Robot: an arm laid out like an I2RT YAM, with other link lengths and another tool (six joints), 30 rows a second.
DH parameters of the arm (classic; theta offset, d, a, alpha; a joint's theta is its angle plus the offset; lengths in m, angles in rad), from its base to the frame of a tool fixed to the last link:
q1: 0 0.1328 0.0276 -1.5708
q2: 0 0 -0.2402 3.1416
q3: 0.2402 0 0.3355 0
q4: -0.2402 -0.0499 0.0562 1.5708
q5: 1.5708 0.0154 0 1.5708
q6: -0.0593 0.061 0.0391 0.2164
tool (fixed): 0 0.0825 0 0
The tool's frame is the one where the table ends.
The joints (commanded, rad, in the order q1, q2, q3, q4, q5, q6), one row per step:
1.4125, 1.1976, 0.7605, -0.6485, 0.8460, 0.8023
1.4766, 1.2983, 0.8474, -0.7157, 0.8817, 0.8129
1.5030, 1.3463, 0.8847, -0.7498, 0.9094, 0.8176
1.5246, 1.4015, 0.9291, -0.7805, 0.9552, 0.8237
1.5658, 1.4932, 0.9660, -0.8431, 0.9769, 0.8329
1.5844, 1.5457, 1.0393, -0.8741, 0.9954, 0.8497
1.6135, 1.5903, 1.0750, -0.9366, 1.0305, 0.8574
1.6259, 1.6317, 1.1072, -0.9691, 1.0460, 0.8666
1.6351, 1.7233, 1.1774, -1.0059, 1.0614, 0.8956
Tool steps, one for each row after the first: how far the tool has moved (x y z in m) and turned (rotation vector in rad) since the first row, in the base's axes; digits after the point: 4 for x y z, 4 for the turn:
-0.0153, 0.0175, 0.0052, -0.0760, -0.0199, 0.0425
-0.0215, 0.0239, 0.0072, -0.1193, -0.0407, 0.0555
-0.0256, 0.0313, 0.0118, -0.1593, -0.0796, 0.0568
-0.0376, 0.0387, -0.0003, -0.2688, -0.0957, 0.0904
-0.0431, 0.0527, 0.0094, -0.2655, -0.1129, 0.0939
-0.0516, 0.0568, 0.0124, -0.3299, -0.1483, 0.1124
-0.0556, 0.0622, 0.0120, -0.3634, -0.1641, 0.1184
-0.0593, 0.0760, 0.0061, -0.3968, -0.1777, 0.1124

